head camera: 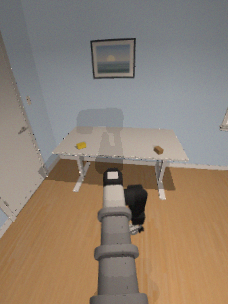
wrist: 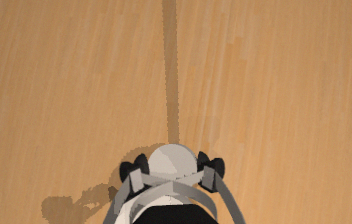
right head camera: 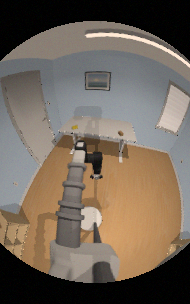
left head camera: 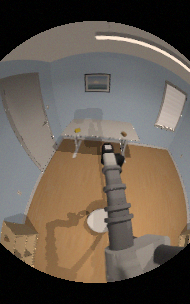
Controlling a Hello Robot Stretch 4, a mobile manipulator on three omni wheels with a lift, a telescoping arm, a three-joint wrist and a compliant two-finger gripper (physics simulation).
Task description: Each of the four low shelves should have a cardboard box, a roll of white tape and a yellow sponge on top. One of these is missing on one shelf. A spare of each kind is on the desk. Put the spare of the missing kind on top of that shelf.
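Frame: origin at the robot's base, x back, y right, z up, level; millimetres.
Where they show: gripper, between the fingertips: (head camera: 132,231) (wrist: 171,165) (right head camera: 95,177); robot's base, origin of its link: (right head camera: 88,217) (left head camera: 99,219).
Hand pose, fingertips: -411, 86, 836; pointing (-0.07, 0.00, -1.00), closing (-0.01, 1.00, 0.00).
Note:
Things, the pixels of their top centre, and the offset from my fingertips, as dx, dy, dz. "spot": a spot on its surface instead. Level surfaces: height alone.
- white tape roll, centre of its top: (wrist: 173,170) -1, +2, +39
- white desk, height of its surface: dz -144
- yellow sponge, centre of its top: (head camera: 81,144) (left head camera: 76,128) (right head camera: 74,125) -1077, -442, -99
- brown cardboard box, centre of its top: (head camera: 158,148) (right head camera: 120,131) (left head camera: 123,132) -902, +432, -94
- low shelf, a spot on its surface: (left head camera: 19,229) (right head camera: 12,218) spot: +841, -1381, -476
My gripper (head camera: 136,229) (right head camera: 96,176) (wrist: 171,165) hangs over the wood floor in front of the desk, shut on a white tape roll (wrist: 172,156); the roll's lower part is hidden by the gripper. The white desk (head camera: 140,139) (left head camera: 107,131) (right head camera: 102,129) stands against the far wall. A yellow sponge (head camera: 81,145) (left head camera: 77,130) (right head camera: 74,127) lies near its left end. A brown cardboard box (head camera: 158,150) (left head camera: 124,134) (right head camera: 120,133) lies near its right end. A low shelf (left head camera: 19,229) (right head camera: 11,217) shows partly at lower left; whatever is on it cannot be made out.
Part of another wooden unit shows at the right edge in the right head view. My round white base (left head camera: 97,220) (right head camera: 92,218) is below the arm. A door (head camera: 12,135) (left head camera: 32,115) is on the left wall. A framed picture (head camera: 113,58) hangs above the desk.

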